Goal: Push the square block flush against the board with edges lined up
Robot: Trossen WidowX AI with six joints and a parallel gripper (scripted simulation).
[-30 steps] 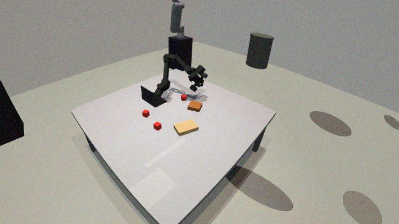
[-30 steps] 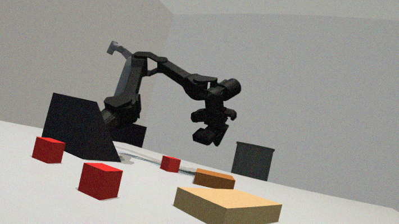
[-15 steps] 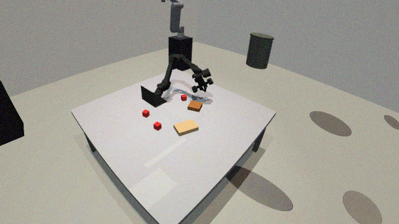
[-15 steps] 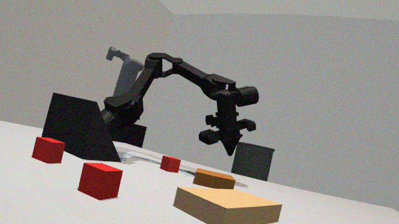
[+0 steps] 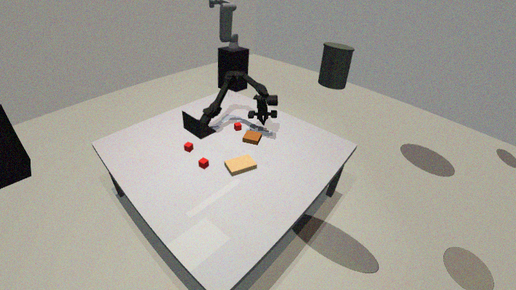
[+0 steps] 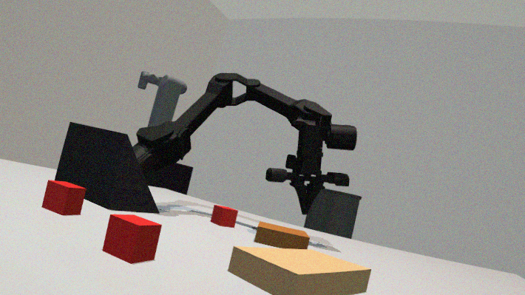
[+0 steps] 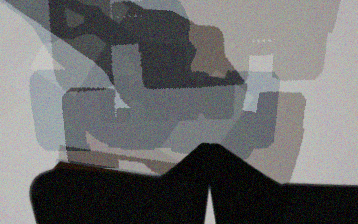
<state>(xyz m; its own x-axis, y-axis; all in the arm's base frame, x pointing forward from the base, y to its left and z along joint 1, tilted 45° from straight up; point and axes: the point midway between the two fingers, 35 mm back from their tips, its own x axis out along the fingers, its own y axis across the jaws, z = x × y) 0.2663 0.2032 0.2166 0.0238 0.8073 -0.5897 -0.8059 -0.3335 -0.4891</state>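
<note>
My gripper tip is 11 cm to the left of the square block and 5 cm above it. Also, from my gripper tip: board (35 cm to the right, 15 cm ahead, 5 cm below).
</note>
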